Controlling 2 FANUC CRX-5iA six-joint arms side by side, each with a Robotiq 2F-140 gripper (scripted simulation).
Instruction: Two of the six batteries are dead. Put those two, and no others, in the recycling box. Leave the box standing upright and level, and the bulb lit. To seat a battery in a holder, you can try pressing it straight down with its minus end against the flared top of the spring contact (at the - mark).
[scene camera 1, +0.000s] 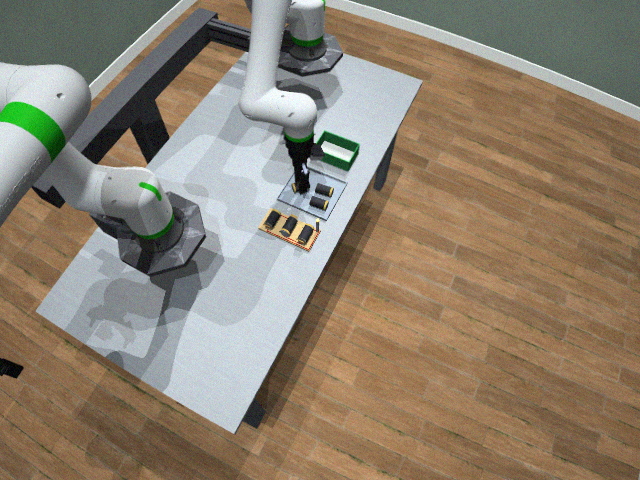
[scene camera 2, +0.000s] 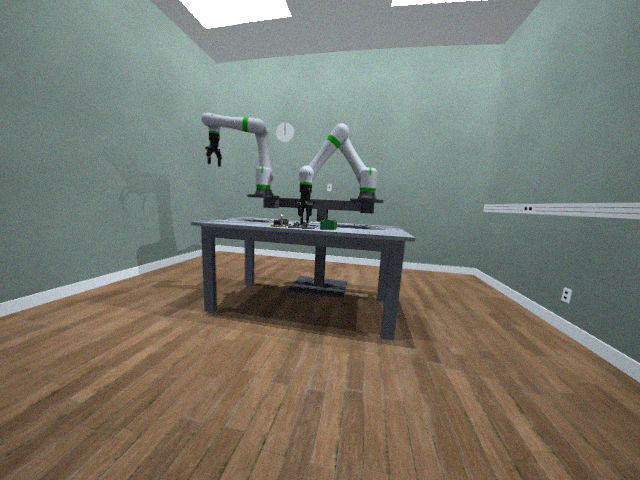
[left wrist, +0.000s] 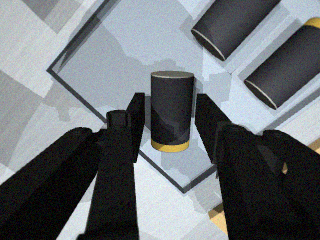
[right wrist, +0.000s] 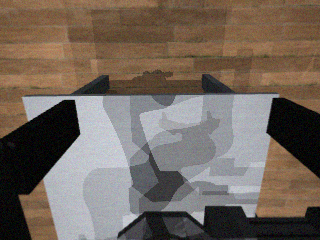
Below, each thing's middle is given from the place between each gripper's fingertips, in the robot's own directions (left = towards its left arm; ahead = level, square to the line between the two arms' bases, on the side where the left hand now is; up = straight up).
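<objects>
The tray (scene camera 1: 287, 195) is 4 cm below my left hand, and I find it 4 cm ahead of that hand and 1 cm to the left of it.
From my right hand, the tray is 250 mm ahead, 970 mm to the left and 500 mm below. Going by its middle, the tray is nearer to my left hand than to my right hand.
</objects>
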